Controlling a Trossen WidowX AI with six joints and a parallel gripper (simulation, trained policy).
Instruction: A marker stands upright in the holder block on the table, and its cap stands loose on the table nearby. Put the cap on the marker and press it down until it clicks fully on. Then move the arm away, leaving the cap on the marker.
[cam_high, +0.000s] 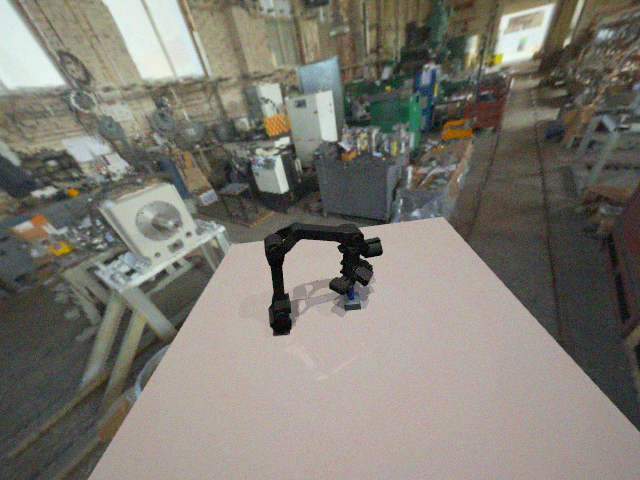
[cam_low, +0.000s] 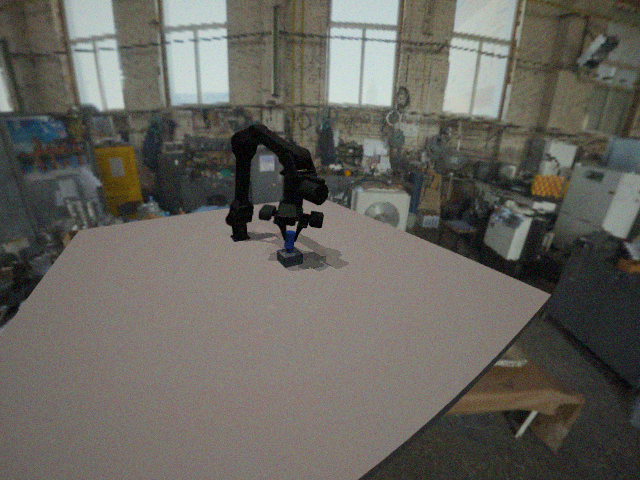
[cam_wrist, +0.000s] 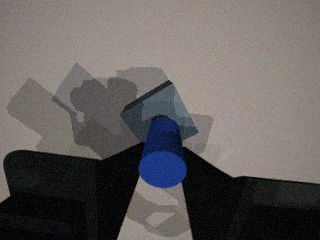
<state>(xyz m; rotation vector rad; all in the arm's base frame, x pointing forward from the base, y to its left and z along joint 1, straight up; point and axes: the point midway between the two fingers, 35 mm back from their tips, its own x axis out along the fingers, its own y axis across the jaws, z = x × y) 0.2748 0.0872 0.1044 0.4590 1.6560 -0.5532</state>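
The grey holder block is 10 mm ahead of my gripper tip and 50 mm below it. The rest, counted from my gripper tip: blue cap: 10 mm ahead, 10 mm above.
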